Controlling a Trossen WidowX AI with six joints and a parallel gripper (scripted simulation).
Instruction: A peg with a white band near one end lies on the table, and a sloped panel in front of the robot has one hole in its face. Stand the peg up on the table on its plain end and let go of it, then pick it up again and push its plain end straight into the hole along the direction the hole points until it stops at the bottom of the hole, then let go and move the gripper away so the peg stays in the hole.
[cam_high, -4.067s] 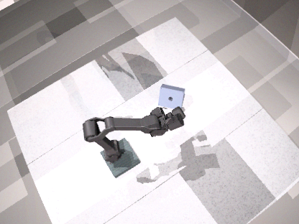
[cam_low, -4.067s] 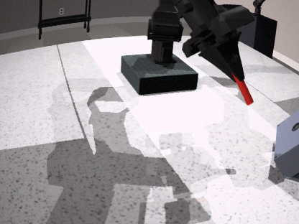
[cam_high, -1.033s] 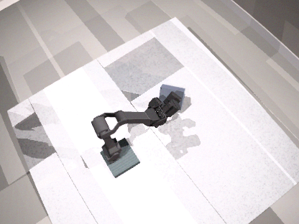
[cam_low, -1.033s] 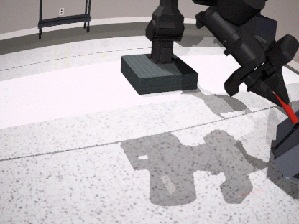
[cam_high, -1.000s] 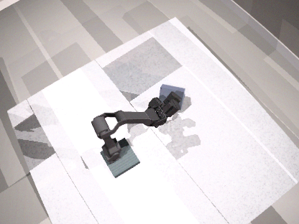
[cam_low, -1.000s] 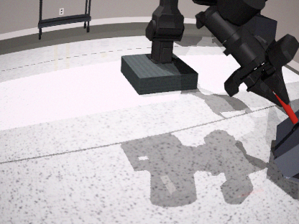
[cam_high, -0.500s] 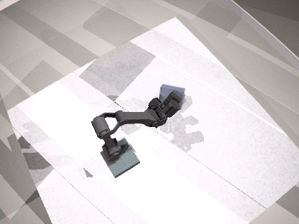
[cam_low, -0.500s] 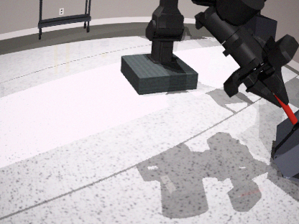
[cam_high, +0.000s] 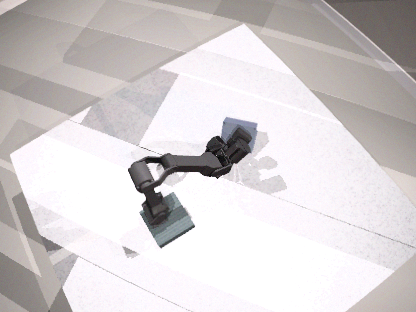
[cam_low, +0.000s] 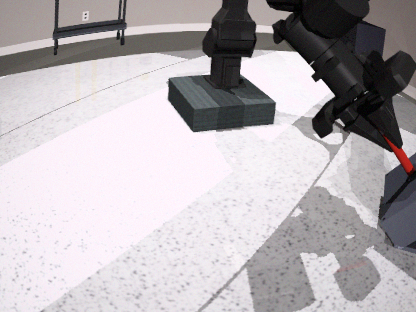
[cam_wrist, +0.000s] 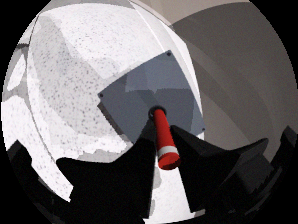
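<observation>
Right now my gripper tip is 50 mm above the grey-blue sloped panel, 40 mm to the right of it and 40 mm short of it. Also, from my gripper tip: red peg: 10 mm to the right, 10 mm behind, 10 mm above.
</observation>
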